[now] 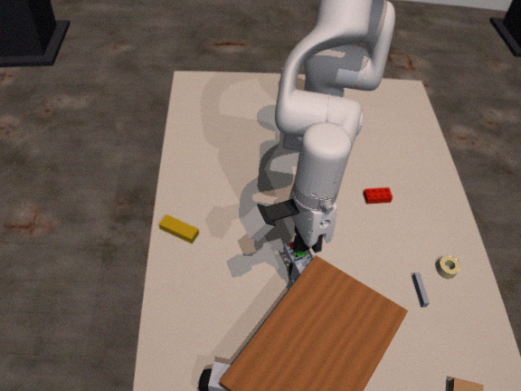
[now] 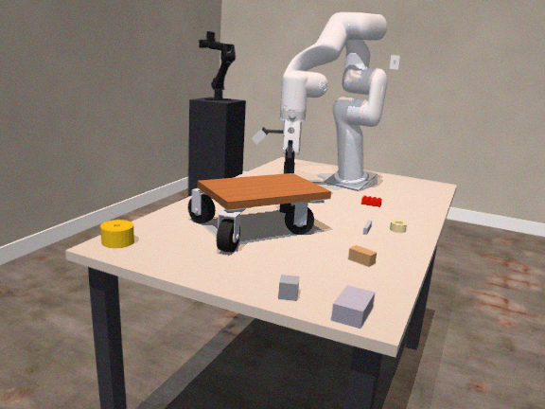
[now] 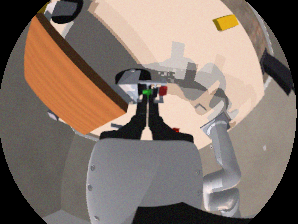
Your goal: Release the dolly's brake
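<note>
Now: the caster brake pedal 5 cm below my hand and 1 cm behind it. From my hand the other things lie so: yellow block: 25 cm to the right, 12 cm below, 12 cm behind; then red brick: 23 cm to the left, 21 cm behind, 11 cm below; then grey bar: 27 cm to the left, 12 cm below, 5 cm ahead.
</note>
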